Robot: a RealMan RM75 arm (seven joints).
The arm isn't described. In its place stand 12 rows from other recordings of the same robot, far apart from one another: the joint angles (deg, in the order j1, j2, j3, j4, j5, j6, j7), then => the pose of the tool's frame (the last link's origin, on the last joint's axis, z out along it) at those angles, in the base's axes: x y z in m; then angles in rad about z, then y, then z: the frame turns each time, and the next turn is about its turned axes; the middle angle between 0 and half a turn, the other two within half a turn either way.
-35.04 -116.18 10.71 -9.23 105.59 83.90 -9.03 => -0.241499, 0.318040, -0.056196, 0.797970, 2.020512, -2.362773
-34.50 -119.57 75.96 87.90 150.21 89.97 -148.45 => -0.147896, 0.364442, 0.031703, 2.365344, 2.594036, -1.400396
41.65 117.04 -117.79 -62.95 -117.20 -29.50 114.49 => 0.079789, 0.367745, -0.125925, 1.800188, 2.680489, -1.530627
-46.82 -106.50 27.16 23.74 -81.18 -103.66 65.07 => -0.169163, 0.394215, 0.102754, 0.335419, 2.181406, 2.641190
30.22 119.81 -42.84 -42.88 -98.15 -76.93 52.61 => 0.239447, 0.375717, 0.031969, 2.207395, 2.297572, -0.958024
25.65 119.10 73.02 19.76 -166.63 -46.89 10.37 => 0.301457, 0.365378, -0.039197, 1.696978, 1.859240, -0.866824
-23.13 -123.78 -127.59 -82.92 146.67 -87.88 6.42 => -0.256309, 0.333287, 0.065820, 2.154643, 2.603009, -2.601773
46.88 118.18 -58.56 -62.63 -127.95 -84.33 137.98 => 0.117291, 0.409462, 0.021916, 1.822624, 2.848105, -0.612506
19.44 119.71 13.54 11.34 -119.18 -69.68 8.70 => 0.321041, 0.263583, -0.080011, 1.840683, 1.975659, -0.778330
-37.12 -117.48 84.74 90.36 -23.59 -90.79 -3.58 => -0.130758, 0.366395, 0.028167, 2.448135, 2.460730, -1.750349
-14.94 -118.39 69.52 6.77 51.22 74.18 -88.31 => -0.353735, 0.245534, -0.047486, 1.247393, 2.116452, 2.805008
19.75 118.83 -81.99 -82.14 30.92 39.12 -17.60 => 0.204242, 0.404339, 0.055709, 1.360375, 2.101557, -0.911724
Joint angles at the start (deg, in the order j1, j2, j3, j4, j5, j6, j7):
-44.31, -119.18, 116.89, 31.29, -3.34, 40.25, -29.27
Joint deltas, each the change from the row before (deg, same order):
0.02, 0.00, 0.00, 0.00, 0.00, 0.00, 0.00
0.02, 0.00, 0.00, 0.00, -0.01, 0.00, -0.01
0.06, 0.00, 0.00, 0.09, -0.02, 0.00, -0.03
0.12, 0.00, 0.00, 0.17, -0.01, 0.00, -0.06
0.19, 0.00, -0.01, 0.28, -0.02, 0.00, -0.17
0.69, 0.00, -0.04, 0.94, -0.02, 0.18, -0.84
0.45, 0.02, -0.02, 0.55, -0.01, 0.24, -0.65
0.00, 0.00, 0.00, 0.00, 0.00, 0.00, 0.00
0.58, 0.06, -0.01, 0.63, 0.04, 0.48, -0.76
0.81, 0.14, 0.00, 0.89, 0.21, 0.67, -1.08
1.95, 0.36, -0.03, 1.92, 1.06, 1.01, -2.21
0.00, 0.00, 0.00, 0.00, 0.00, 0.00, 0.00
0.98, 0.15, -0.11, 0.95, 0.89, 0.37, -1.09
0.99, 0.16, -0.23, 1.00, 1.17, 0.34, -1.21
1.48, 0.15, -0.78, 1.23, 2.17, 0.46, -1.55
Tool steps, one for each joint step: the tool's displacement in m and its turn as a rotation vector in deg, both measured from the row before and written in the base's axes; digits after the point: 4 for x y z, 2 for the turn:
-0.0001, 0.0000, 0.0000, 0.00, 0.00, 0.02
-0.0001, 0.0000, 0.0000, 0.00, -0.01, 0.03
0.0001, -0.0002, 0.0001, -0.01, -0.09, 0.02
0.0001, -0.0003, 0.0001, -0.03, -0.15, 0.02
0.0002, -0.0005, 0.0002, -0.08, -0.31, 0.07
0.0008, -0.0020, 0.0009, -0.42, -1.31, 0.26
0.0003, -0.0013, 0.0008, -0.31, -0.94, 0.17
0.0000, 0.0000, 0.0000, 0.00, 0.00, 0.00
0.0002, -0.0018, 0.0013, -0.34, -1.13, 0.06
0.0001, -0.0026, 0.0019, -0.48, -1.43, -0.03
-0.0022, -0.0059, 0.0035, -1.01, -2.20, 0.03
0.0000, 0.0000, 0.0000, 0.00, 0.00, 0.00
-0.0013, -0.0031, 0.0014, -0.50, -0.78, -0.06
-0.0012, -0.0030, 0.0015, -0.51, -0.70, -0.13
-0.0030, -0.0038, 0.0026, -0.41, -0.62, -0.12

